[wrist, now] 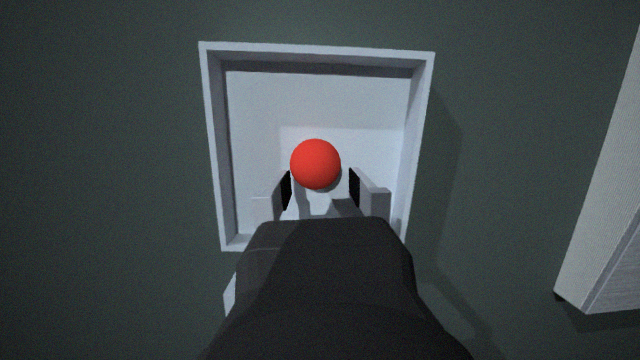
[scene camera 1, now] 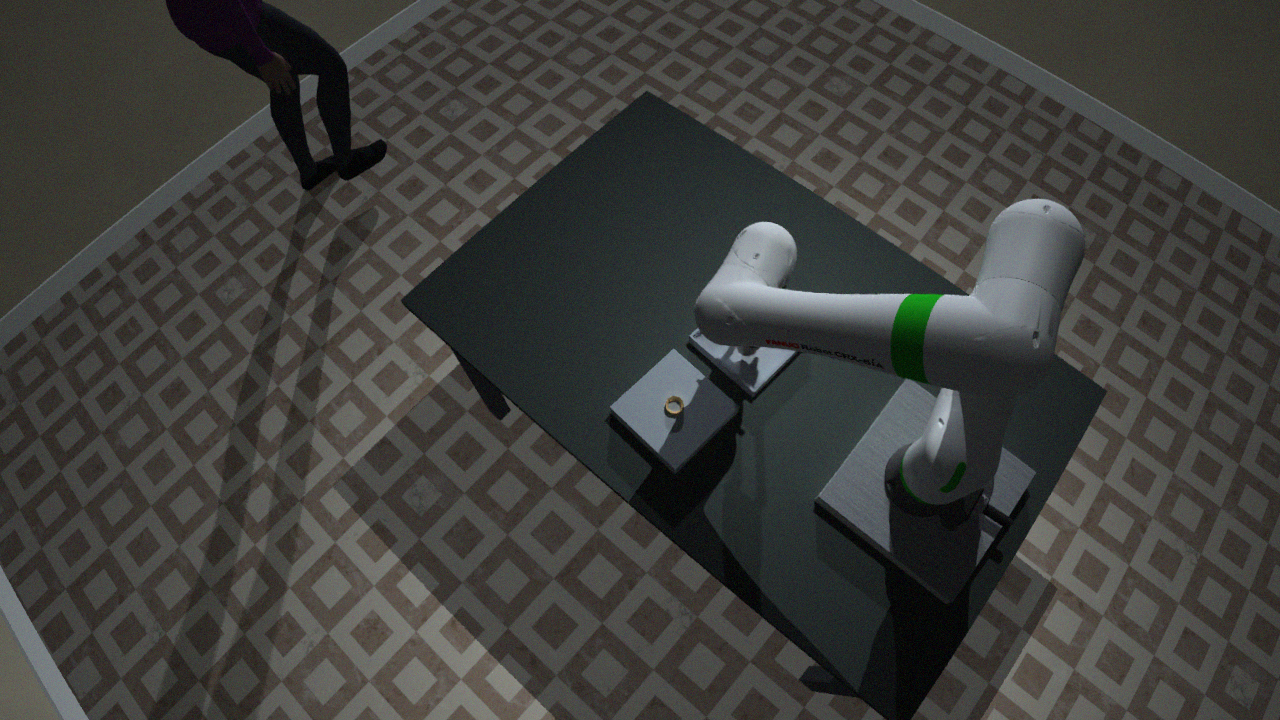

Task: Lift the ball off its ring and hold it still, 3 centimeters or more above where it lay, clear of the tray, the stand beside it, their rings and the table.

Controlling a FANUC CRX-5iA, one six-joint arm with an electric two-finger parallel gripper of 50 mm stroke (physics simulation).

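Frame: origin at the arm's base, x right, y ahead, z up, level; metres.
Seen in the pictures: gripper, fingertip midpoint: (wrist: pixel 319 181); arm's base, origin of the base link: (scene camera 1: pixel 920 480).
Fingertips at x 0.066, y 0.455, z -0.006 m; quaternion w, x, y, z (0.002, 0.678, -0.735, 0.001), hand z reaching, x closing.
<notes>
Offsets run from my fingertips to a thing's top centre. "spot": to the spot under its first point. Level surfaces: height alone.
The red ball @(dx +0.013, dy +0.002, dz +0.014 m) (wrist: pixel 315 164) lies inside the light grey square tray @(dx +0.013, dy +0.002, dz -0.014 m) (wrist: pixel 317 48) (scene camera 1: pixel 776 367); its ring cannot be made out beneath it. In the scene view the arm hides the ball. My gripper (wrist: pixel 319 181) is open and empty, pointing down over the tray. In the wrist view its two fingers stand apart at the lower left and lower right of the ball, with the ball a little above the line between the fingertips. The stand (scene camera 1: pixel 644 407) is a light grey block beside the tray, with an empty gold ring @(spot: dx -0.221, dy +0.040, dz -0.006 m) (scene camera 1: pixel 674 406) on top.
The dark table @(dz -0.042 m) (scene camera 1: pixel 572 241) carries the tray, the stand and the arm's base plate (scene camera 1: pixel 859 474) (wrist: pixel 607 200). A corner of the stand shows at the lower left of the gripper body in the wrist view. A person (scene camera 1: pixel 332 98) stands on the floor beyond the table.
</notes>
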